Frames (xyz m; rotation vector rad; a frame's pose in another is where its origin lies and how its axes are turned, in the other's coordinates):
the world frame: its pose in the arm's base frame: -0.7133 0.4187 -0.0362 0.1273 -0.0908 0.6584
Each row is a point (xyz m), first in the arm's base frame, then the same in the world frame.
Working: the arm's base frame: its pose in the world frame: 0.3134 -0.7634 0.0660 -0.1273 0.0908 -0.6584

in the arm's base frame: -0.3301 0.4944 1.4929
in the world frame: 0.5376 -0.0401 1.4833
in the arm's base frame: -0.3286 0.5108 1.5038
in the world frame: 0.5500 -0.0272 1.4916
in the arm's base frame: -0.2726 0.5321 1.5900
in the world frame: 0.6177 -0.0373 1.5712
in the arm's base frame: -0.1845 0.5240 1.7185
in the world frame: 0.6982 -0.0864 1.6955
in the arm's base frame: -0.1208 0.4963 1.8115
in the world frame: 0.7432 -0.1390 1.7887
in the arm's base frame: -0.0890 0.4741 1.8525
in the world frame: 0.7599 -0.1723 1.8311
